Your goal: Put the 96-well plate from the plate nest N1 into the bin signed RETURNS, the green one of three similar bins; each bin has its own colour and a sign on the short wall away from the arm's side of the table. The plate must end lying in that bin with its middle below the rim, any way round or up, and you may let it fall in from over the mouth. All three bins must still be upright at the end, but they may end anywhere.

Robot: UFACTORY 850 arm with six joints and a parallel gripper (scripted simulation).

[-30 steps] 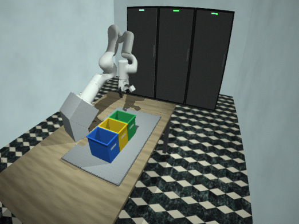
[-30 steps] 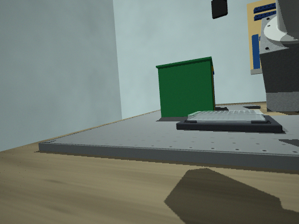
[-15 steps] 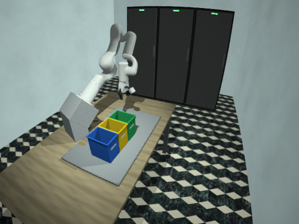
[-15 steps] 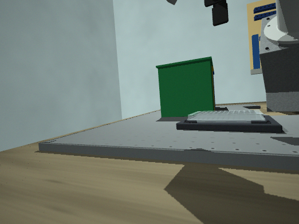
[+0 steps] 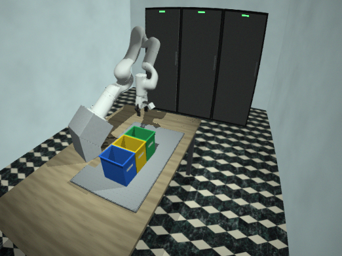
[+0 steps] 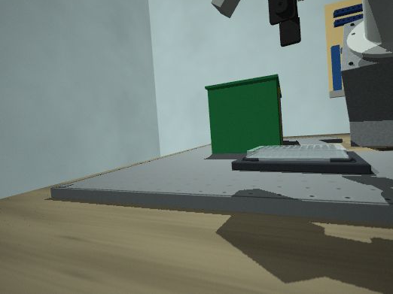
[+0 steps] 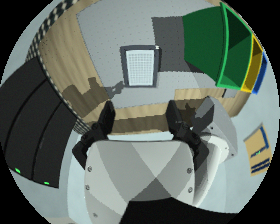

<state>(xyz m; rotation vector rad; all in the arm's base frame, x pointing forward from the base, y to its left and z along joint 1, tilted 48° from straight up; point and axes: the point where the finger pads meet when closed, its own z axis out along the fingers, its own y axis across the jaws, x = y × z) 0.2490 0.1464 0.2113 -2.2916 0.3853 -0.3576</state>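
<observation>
The clear 96-well plate lies 19 cm below my hand. The rest, counted from my hand: dark plate nest: 20 cm below; green bin: 23 cm to the right, 12 cm below, 10 cm ahead; yellow bin: 36 cm to the right, 12 cm below, 9 cm ahead.
</observation>
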